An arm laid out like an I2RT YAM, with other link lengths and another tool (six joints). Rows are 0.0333 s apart.
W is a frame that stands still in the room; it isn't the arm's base.
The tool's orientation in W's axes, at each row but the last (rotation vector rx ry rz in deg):
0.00, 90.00, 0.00
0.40, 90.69, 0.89
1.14, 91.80, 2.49
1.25, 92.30, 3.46
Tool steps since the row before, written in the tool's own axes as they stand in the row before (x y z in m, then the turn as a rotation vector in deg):
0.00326, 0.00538, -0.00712, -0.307, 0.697, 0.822
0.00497, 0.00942, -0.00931, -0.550, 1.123, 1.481
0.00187, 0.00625, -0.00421, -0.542, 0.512, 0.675
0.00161, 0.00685, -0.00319, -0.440, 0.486, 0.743
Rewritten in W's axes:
-0.00712, 0.00538, -0.00326, 0.822, 0.697, 0.307
-0.00942, 0.00944, -0.00472, 1.482, 1.123, 0.548
-0.00436, 0.00625, -0.00148, 0.685, 0.500, 0.541
-0.00341, 0.00684, -0.00112, 0.749, 0.481, 0.435

